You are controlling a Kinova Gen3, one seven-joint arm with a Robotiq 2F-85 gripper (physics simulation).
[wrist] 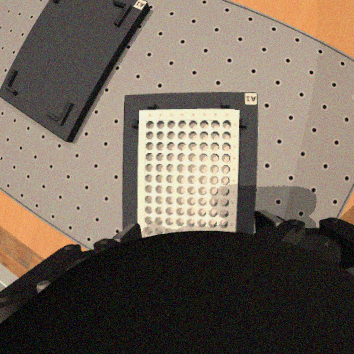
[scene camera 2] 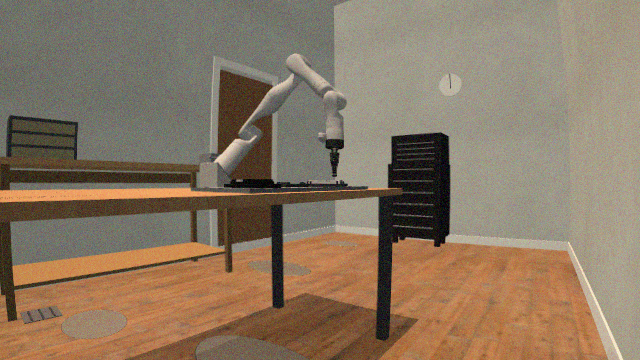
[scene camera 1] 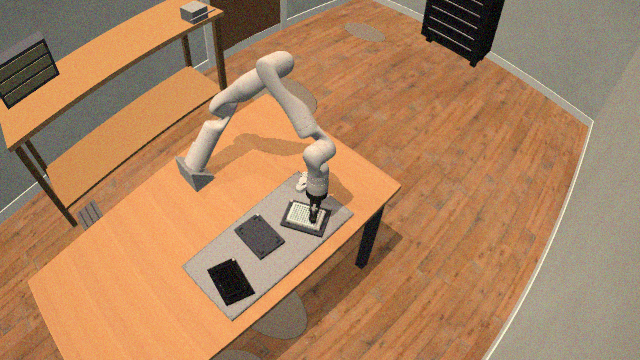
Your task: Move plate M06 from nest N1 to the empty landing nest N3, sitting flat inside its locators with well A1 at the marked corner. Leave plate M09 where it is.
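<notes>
A cream many-well plate (scene camera 1: 300, 212) (scene camera 2: 320, 182) (wrist: 185, 165) appears flat between the locators of a dark nest (scene camera 1: 302, 228) (wrist: 131, 170); the nest's A1 mark is at its upper right corner in the wrist view. A dark nest (scene camera 1: 260, 237) (wrist: 70, 60) beside it is empty. A black plate (scene camera 1: 231, 282) (scene camera 2: 252, 183) lies at the mat's far end, on what looks like a third nest. Plate and nest names are not legible. My gripper (scene camera 1: 313, 220) (scene camera 2: 334, 175) (wrist: 197, 230) is open and empty, a little above the cream plate, fingers towards its two long sides. The plate's near end is hidden in the wrist view.
The nests are in a row on a grey perforated mat (scene camera 1: 200, 267) (wrist: 285, 105) on the wooden table (scene camera 1: 125, 250). The arm's base (scene camera 1: 195, 175) stands behind them. A wooden bench (scene camera 1: 115, 55) and a black drawer cabinet (scene camera 1: 462, 25) (scene camera 2: 419, 190) stand apart from the table.
</notes>
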